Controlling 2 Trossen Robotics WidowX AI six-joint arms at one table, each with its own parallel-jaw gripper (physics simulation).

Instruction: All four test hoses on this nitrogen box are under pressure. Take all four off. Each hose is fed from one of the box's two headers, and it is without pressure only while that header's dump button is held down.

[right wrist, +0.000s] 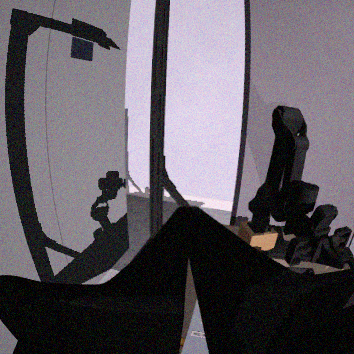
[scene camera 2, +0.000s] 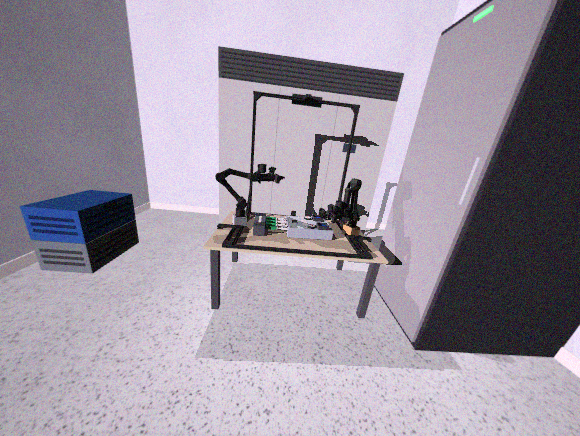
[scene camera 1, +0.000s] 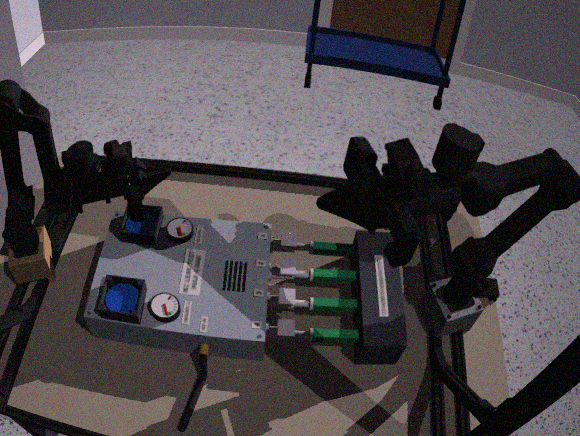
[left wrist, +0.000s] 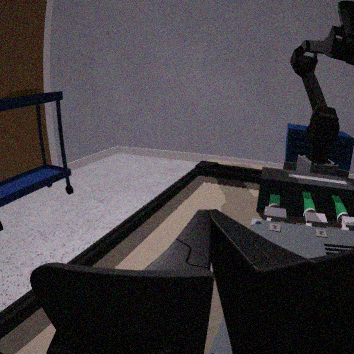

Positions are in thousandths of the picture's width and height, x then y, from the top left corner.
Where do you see a grey nitrogen box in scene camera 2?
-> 511,522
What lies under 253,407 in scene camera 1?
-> The left gripper.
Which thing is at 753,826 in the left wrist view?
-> The left gripper.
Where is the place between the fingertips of the right gripper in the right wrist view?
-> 527,612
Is the right gripper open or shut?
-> Shut.
